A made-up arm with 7 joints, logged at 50 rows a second.
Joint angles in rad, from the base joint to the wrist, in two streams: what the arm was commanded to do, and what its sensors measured. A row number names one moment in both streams.
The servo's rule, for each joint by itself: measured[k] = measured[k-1] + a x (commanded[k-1-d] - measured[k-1]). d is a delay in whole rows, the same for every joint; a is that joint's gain. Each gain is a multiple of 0.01, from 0.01 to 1. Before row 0 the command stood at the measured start. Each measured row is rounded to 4 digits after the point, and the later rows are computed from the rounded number. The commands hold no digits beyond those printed.
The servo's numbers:
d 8
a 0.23 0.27 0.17 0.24 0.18 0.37 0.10
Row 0, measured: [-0.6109 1.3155 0.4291 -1.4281 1.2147 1.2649 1.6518]
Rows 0 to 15, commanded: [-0.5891 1.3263 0.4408 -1.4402 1.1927 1.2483 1.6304]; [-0.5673 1.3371 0.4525 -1.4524 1.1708 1.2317 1.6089]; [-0.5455 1.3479 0.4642 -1.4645 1.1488 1.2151 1.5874]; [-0.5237 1.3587 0.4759 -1.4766 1.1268 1.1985 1.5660]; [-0.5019 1.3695 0.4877 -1.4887 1.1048 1.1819 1.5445]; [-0.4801 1.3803 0.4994 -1.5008 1.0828 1.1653 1.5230]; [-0.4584 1.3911 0.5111 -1.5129 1.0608 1.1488 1.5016]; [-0.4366 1.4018 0.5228 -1.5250 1.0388 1.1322 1.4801]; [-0.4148 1.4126 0.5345 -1.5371 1.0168 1.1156 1.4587]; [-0.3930 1.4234 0.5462 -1.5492 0.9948 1.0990 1.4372]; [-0.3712 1.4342 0.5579 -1.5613 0.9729 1.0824 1.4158]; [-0.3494 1.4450 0.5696 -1.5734 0.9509 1.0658 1.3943]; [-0.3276 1.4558 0.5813 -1.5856 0.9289 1.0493 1.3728]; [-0.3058 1.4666 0.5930 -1.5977 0.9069 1.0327 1.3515]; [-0.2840 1.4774 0.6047 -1.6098 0.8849 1.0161 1.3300]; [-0.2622 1.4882 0.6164 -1.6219 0.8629 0.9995 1.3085]
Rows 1 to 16, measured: [-0.6109 1.3155 0.4291 -1.4281 1.2147 1.2649 1.6518]; [-0.6109 1.3155 0.4291 -1.4281 1.2147 1.2649 1.6518]; [-0.6109 1.3155 0.4291 -1.4281 1.2147 1.2649 1.6518]; [-0.6109 1.3155 0.4291 -1.4281 1.2147 1.2649 1.6518]; [-0.6109 1.3155 0.4291 -1.4281 1.2147 1.2649 1.6518]; [-0.6109 1.3155 0.4291 -1.4281 1.2147 1.2649 1.6518]; [-0.6109 1.3155 0.4291 -1.4281 1.2147 1.2649 1.6518]; [-0.6109 1.3155 0.4291 -1.4281 1.2147 1.2649 1.6518]; [-0.6059 1.3184 0.4311 -1.4310 1.2107 1.2588 1.6497]; [-0.5970 1.3234 0.4347 -1.4361 1.2035 1.2488 1.6456]; [-0.5852 1.3300 0.4397 -1.4429 1.1937 1.2363 1.6398]; [-0.5711 1.3377 0.4459 -1.4510 1.1817 1.2223 1.6324]; [-0.5552 1.3463 0.4530 -1.4600 1.1679 1.2074 1.6236]; [-0.5379 1.3555 0.4609 -1.4698 1.1526 1.1918 1.6135]; [-0.5196 1.3651 0.4694 -1.4801 1.1361 1.1759 1.6023]; [-0.5005 1.3750 0.4785 -1.4909 1.1186 1.1597 1.5901]
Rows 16 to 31, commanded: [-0.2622 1.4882 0.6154 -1.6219 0.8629 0.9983 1.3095]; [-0.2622 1.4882 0.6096 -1.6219 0.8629 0.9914 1.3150]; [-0.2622 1.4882 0.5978 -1.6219 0.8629 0.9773 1.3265]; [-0.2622 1.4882 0.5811 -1.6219 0.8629 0.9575 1.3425]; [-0.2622 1.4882 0.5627 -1.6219 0.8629 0.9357 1.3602]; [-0.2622 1.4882 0.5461 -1.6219 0.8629 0.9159 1.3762]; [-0.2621 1.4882 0.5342 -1.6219 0.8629 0.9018 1.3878]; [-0.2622 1.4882 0.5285 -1.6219 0.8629 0.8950 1.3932]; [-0.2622 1.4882 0.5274 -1.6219 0.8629 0.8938 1.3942]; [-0.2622 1.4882 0.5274 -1.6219 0.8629 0.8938 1.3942]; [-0.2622 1.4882 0.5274 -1.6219 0.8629 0.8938 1.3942]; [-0.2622 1.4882 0.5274 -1.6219 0.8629 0.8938 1.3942]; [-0.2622 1.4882 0.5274 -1.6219 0.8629 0.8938 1.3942]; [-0.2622 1.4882 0.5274 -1.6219 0.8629 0.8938 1.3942]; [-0.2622 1.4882 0.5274 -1.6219 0.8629 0.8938 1.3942]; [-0.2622 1.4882 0.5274 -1.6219 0.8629 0.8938 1.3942]
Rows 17 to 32, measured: [-0.4808 1.3852 0.4880 -1.5020 1.1003 1.1434 1.5770]; [-0.4606 1.3955 0.4979 -1.5133 1.0813 1.1270 1.5630]; [-0.4400 1.4059 0.5081 -1.5248 1.0618 1.1105 1.5483]; [-0.4192 1.4165 0.5186 -1.5365 1.0418 1.0940 1.5329]; [-0.3981 1.4271 0.5293 -1.5483 1.0215 1.0775 1.5169]; [-0.3769 1.4378 0.5401 -1.5602 1.0009 1.0609 1.5004]; [-0.3555 1.4485 0.5511 -1.5721 0.9800 1.0443 1.4834]; [-0.3340 1.4592 0.5622 -1.5841 0.9589 1.0277 1.4659]; [-0.3175 1.4670 0.5712 -1.5932 0.9416 1.0168 1.4503]; [-0.3048 1.4727 0.5777 -1.6001 0.9274 1.0074 1.4368]; [-0.2950 1.4769 0.5811 -1.6053 0.9158 0.9963 1.4258]; [-0.2875 1.4800 0.5811 -1.6093 0.9063 0.9819 1.4175]; [-0.2817 1.4822 0.5780 -1.6123 0.8985 0.9648 1.4118]; [-0.2772 1.4838 0.5726 -1.6146 0.8921 0.9467 1.4082]; [-0.2737 1.4850 0.5661 -1.6164 0.8868 0.9301 1.4062]; [-0.2711 1.4859 0.5597 -1.6177 0.8825 0.9171 1.4049]
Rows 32 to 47, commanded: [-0.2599 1.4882 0.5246 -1.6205 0.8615 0.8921 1.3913]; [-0.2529 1.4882 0.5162 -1.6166 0.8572 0.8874 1.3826]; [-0.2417 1.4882 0.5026 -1.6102 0.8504 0.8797 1.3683]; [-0.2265 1.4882 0.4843 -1.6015 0.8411 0.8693 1.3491]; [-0.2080 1.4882 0.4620 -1.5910 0.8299 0.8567 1.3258]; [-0.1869 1.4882 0.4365 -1.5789 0.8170 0.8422 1.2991]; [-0.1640 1.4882 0.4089 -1.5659 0.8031 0.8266 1.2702]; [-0.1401 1.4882 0.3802 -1.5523 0.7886 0.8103 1.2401]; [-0.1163 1.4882 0.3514 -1.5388 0.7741 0.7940 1.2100]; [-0.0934 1.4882 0.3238 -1.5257 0.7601 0.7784 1.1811]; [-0.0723 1.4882 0.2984 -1.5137 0.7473 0.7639 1.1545]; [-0.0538 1.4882 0.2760 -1.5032 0.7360 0.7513 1.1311]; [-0.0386 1.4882 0.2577 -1.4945 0.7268 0.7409 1.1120]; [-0.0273 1.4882 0.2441 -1.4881 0.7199 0.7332 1.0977]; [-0.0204 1.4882 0.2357 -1.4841 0.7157 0.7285 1.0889]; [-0.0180 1.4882 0.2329 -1.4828 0.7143 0.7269 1.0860]
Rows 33 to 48, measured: [-0.2691 1.4865 0.5542 -1.6187 0.8790 0.9085 1.4038]; [-0.2675 1.4870 0.5496 -1.6195 0.8761 0.9031 1.4028]; [-0.2663 1.4873 0.5458 -1.6201 0.8737 0.8997 1.4019]; [-0.2654 1.4875 0.5427 -1.6205 0.8718 0.8975 1.4011]; [-0.2647 1.4877 0.5401 -1.6208 0.8702 0.8961 1.4004]; [-0.2641 1.4878 0.5379 -1.6211 0.8689 0.8952 1.3998]; [-0.2637 1.4879 0.5361 -1.6213 0.8678 0.8947 1.3992]; [-0.2634 1.4880 0.5346 -1.6214 0.8669 0.8944 1.3987]; [-0.2626 1.4881 0.5329 -1.6212 0.8659 0.8935 1.3980]; [-0.2604 1.4881 0.5301 -1.6201 0.8643 0.8912 1.3965]; [-0.2561 1.4881 0.5254 -1.6177 0.8618 0.8869 1.3937]; [-0.2493 1.4881 0.5184 -1.6138 0.8581 0.8804 1.3892]; [-0.2398 1.4881 0.5088 -1.6083 0.8530 0.8716 1.3829]; [-0.2276 1.4881 0.4965 -1.6012 0.8465 0.8607 1.3745]; [-0.2130 1.4881 0.4816 -1.5927 0.8387 0.8481 1.3641]; [-0.1962 1.4881 0.4644 -1.5830 0.8297 0.8341 1.3517]
